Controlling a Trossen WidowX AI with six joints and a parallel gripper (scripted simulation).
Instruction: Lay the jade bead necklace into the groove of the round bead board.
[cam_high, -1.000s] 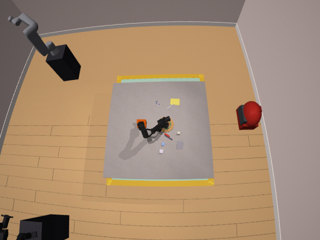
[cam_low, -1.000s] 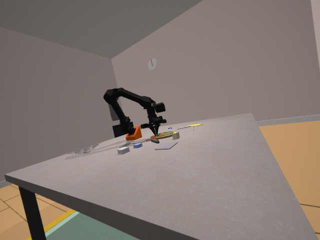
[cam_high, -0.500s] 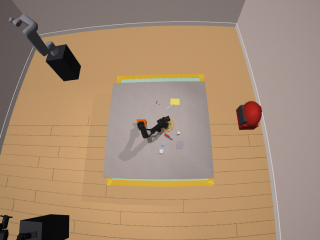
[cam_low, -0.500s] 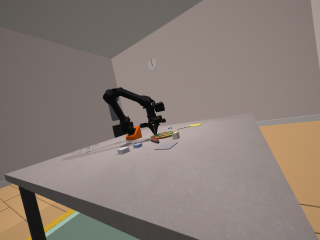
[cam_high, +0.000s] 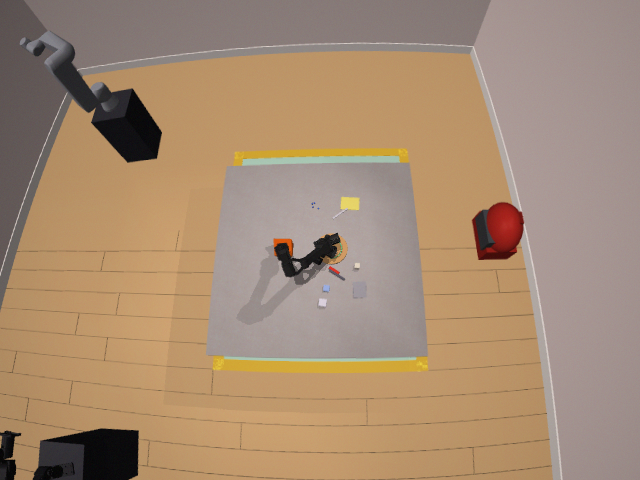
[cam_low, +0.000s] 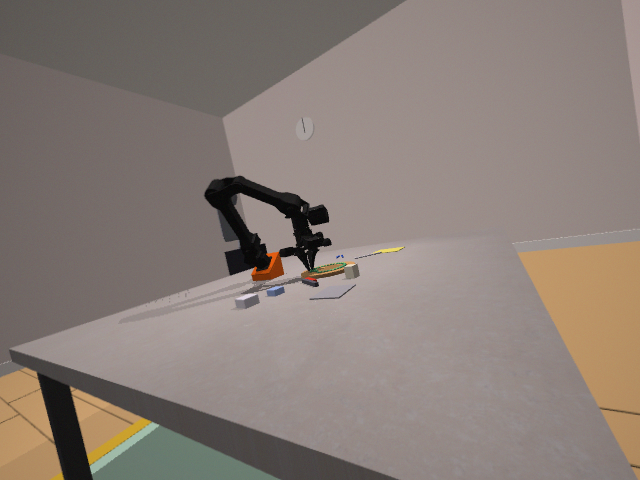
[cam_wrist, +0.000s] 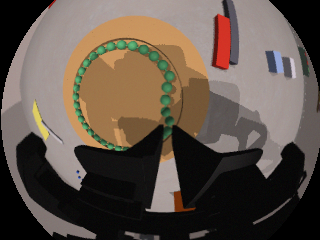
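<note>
Now: the round wooden bead board 50 mm ahead of my gripper tip, 30 mm to the left of it and 10 mm below it. From my gripper tip the other things lie so: beige cube: 200 mm ahead, 90 mm to the right; then red-handled tool: 60 mm ahead, 120 mm to the right, 10 mm below; then blue block: 220 mm to the right, 10 mm below.
</note>
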